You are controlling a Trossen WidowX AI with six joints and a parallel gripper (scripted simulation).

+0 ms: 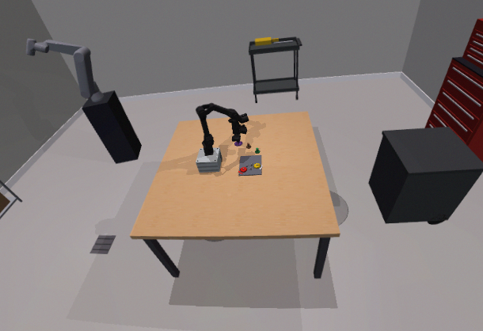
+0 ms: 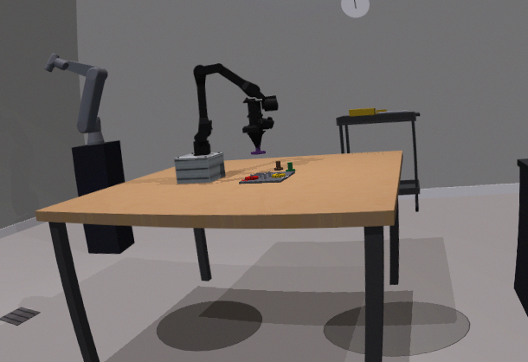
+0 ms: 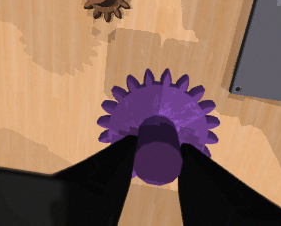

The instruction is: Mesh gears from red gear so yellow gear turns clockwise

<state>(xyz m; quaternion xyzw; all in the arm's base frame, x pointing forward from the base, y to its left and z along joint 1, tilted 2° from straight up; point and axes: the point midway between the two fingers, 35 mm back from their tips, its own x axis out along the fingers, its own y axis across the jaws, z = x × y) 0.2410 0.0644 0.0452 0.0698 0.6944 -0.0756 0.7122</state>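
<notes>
Right now the red gear is 23 cm to the right of my gripper tip and 10 cm below it. Round my gripper tip: purple gear: 1 cm below; green gear: 14 cm ahead, 10 cm below, 5 cm to the right; brown gear: 10 cm below, 8 cm ahead, 4 cm to the left.
</notes>
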